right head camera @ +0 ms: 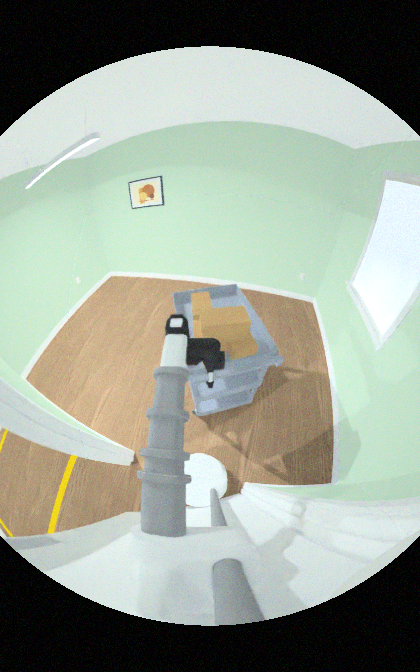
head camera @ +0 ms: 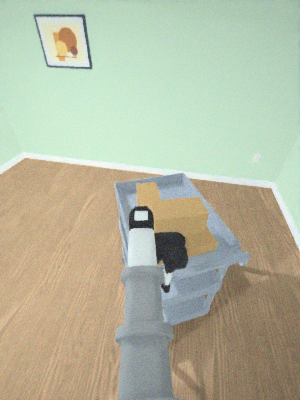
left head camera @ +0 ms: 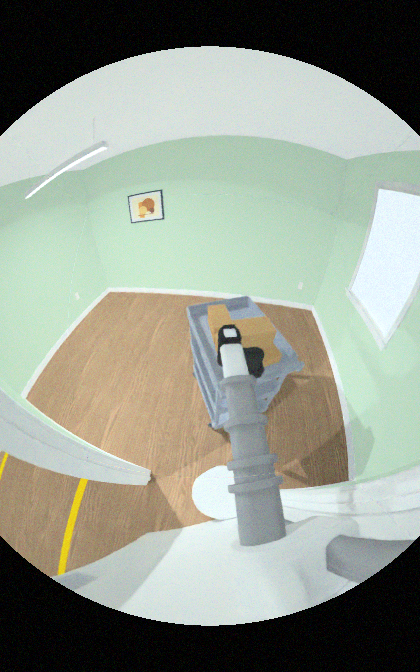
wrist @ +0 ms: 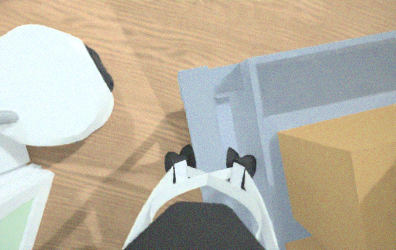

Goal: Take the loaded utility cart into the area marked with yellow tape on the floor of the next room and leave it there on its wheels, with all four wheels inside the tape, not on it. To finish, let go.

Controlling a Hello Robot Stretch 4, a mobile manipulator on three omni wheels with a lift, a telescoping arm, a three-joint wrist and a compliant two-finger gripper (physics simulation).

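Places are measured from the robot's base along level axes (x ahead, y left, z up), in centimetres.
Where they show: gripper, between the fingertips: (head camera: 164, 282) (wrist: 208, 159).
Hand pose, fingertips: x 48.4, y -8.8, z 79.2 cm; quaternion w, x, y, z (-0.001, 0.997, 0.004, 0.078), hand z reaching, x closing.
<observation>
After its pixels a point has its place.
The blue-grey utility cart (head camera: 172, 312) @(x 62.5, y -19.6, z 12.2 cm) (left head camera: 202, 365) (right head camera: 225, 397) (wrist: 320, 82) @(x 61.9, y 0.4, z 76.6 cm) stands upright, front of me, beyond the doorway. Tan boxes (head camera: 182, 215) (left head camera: 257, 327) (right head camera: 227, 320) (wrist: 320, 170) lie in its top tray. My gripper (wrist: 208, 159) @(x 48.4, y -8.8, z 79.2 cm) is shut on the handle bar at the cart's near end: one finger is at the bar's outer edge, the other in the slot behind it. In the head view and right head view the gripper (head camera: 166, 287) @(x 48.4, y -8.8, z 79.2 cm) (right head camera: 210, 383) is partly hidden. Yellow tape (left head camera: 72, 520) (right head camera: 63, 492) shows on the floor at lower left, past a wall; part of its outline is out of view.
The white wall end (left head camera: 142, 476) (right head camera: 127, 457) stands at left between the cart's room and the tape. White trim (right head camera: 300, 507) is at lower right. The round white part of my base (left head camera: 212, 492) (right head camera: 206, 480) (wrist: 50, 85) @(x 4.1, y 1.0, z 18.7 cm) is near the opening. Green walls surround the cart's room.
</observation>
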